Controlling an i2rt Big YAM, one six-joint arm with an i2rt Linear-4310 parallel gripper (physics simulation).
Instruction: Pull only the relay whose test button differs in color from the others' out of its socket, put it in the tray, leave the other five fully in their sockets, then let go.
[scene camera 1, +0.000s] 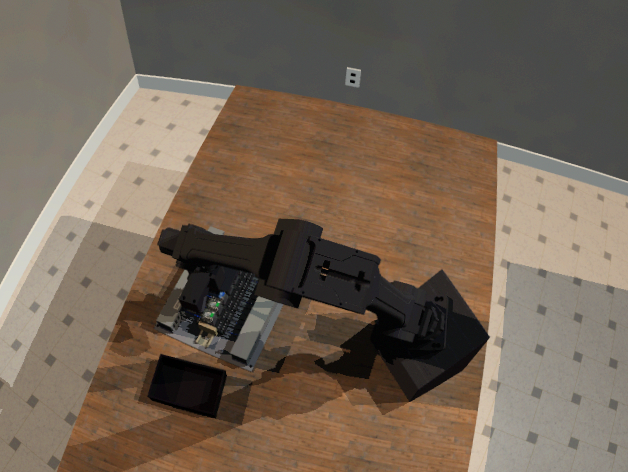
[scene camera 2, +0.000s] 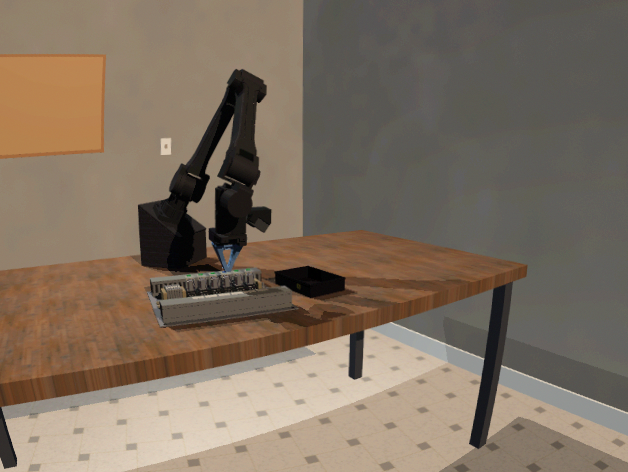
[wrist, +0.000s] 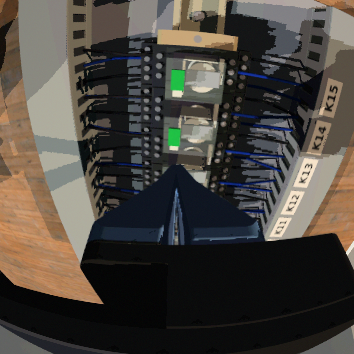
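Seen in the pictures: gripper, between the fingertips: (scene camera 1: 220, 296) (scene camera 2: 227, 271) (wrist: 175, 173); arm's base, origin of its link: (scene camera 1: 428, 323) (scene camera 2: 170, 216).
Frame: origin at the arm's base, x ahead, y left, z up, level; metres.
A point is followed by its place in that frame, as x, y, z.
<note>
My gripper (scene camera 1: 221, 294) {0.472, 0.012, -0.087} (scene camera 2: 226, 269) {0.472, 0.012, -0.087} (wrist: 175, 173) {0.472, 0.012, -0.087} is shut, its blue fingertips together low over the middle of the relay row. Two clear relays with green test buttons, one at the far end (wrist: 194, 80) {0.483, 0.064, -0.088} and one beside it (wrist: 190, 131) {0.481, 0.037, -0.088}, sit in the row in the wrist view. A third relay (wrist: 201, 176) {0.486, 0.009, -0.088} shows partly beside the tips; its button is hidden behind the fingers, as are the relays nearer the camera. Several green buttons show along the row in scene camera 2. No differently coloured button can be made out. The black tray (scene camera 1: 221, 394) {0.406, 0.231, -0.141} (scene camera 2: 327, 287) {0.567, 0.240, -0.138} stands beside the panel; no relay shows in it.
Grey wire ducts (scene camera 1: 256, 324) {0.374, 0.047, -0.113} (scene camera 2: 225, 306) (wrist: 52, 100) {0.386, 0.056, -0.113} run along both sides of the relay row. A tan end bracket (wrist: 175, 39) {0.474, 0.084, -0.115} closes the row's far end. Black and blue wires lie beside the sockets. Labels K11 to K15 mark one duct.
</note>
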